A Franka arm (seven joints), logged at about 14 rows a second.
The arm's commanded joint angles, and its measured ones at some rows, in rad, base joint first. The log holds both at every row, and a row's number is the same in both.
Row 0, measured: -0.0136 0.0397 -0.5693 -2.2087 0.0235 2.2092 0.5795
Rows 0 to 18, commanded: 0.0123 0.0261 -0.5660 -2.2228 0.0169 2.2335 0.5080; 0.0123 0.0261 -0.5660 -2.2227 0.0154 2.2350 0.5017; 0.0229 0.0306 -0.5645 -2.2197 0.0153 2.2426 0.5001; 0.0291 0.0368 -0.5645 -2.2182 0.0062 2.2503 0.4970; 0.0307 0.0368 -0.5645 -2.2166 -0.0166 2.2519 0.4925; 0.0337 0.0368 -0.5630 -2.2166 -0.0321 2.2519 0.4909; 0.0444 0.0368 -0.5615 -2.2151 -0.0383 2.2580 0.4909; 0.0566 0.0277 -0.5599 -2.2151 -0.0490 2.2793 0.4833; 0.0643 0.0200 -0.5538 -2.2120 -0.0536 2.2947 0.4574; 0.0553 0.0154 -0.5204 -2.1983 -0.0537 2.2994 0.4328; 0.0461 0.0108 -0.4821 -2.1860 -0.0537 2.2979 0.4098; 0.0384 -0.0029 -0.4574 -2.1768 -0.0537 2.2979 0.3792; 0.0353 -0.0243 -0.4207 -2.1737 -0.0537 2.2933 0.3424; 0.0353 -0.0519 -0.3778 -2.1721 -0.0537 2.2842 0.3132; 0.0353 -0.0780 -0.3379 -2.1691 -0.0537 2.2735 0.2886; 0.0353 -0.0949 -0.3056 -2.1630 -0.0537 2.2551 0.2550; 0.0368 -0.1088 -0.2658 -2.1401 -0.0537 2.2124 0.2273; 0.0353 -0.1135 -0.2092 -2.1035 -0.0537 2.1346 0.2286; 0.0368 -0.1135 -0.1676 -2.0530 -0.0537 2.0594 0.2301
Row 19, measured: 0.0454 -0.0902 -0.2416 -2.1221 -0.0382 2.1799 0.2491
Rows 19 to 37, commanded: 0.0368 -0.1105 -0.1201 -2.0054 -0.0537 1.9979 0.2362; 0.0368 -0.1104 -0.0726 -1.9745 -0.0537 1.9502 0.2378; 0.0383 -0.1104 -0.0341 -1.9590 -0.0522 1.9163 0.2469; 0.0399 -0.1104 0.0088 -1.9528 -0.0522 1.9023 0.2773; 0.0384 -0.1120 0.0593 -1.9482 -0.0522 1.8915 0.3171; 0.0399 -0.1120 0.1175 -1.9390 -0.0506 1.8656 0.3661; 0.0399 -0.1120 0.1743 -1.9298 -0.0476 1.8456 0.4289; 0.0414 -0.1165 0.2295 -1.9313 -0.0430 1.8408 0.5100; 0.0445 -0.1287 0.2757 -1.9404 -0.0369 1.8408 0.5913; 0.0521 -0.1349 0.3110 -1.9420 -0.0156 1.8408 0.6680; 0.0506 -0.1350 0.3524 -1.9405 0.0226 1.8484 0.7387; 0.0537 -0.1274 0.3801 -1.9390 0.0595 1.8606 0.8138; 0.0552 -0.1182 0.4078 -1.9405 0.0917 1.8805 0.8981; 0.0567 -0.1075 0.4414 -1.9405 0.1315 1.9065 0.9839; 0.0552 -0.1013 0.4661 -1.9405 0.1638 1.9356 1.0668; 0.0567 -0.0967 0.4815 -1.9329 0.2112 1.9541 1.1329; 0.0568 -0.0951 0.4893 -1.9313 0.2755 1.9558 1.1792; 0.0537 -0.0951 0.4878 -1.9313 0.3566 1.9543 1.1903; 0.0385 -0.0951 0.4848 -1.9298 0.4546 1.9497 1.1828
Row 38, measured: 0.0586 -0.1064 0.4875 -1.9509 0.3447 1.9438 1.1613
